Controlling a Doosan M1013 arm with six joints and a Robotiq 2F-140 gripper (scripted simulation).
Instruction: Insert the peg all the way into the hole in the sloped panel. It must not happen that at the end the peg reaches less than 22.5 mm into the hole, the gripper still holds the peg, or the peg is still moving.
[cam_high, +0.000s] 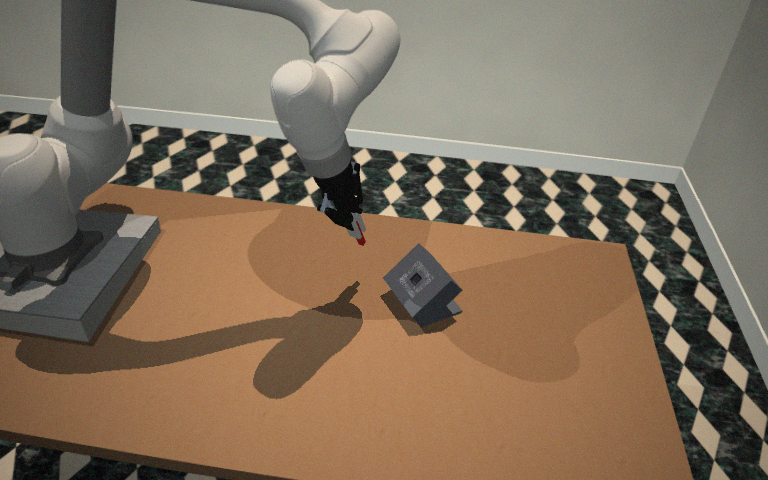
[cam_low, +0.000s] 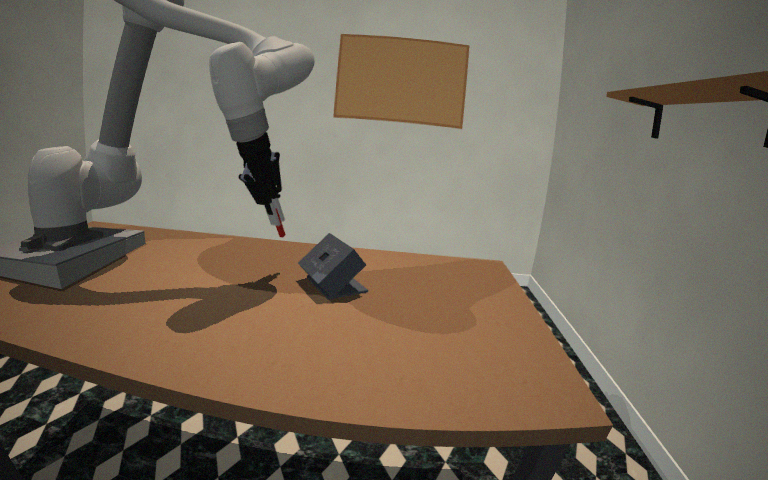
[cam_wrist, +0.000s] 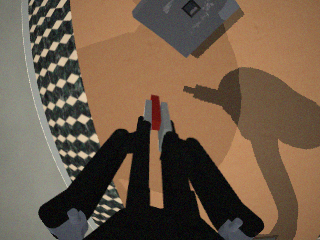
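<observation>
The red peg lies 3 cm below my hand, 1 cm to the left of it and 1 cm ahead of it.
</observation>
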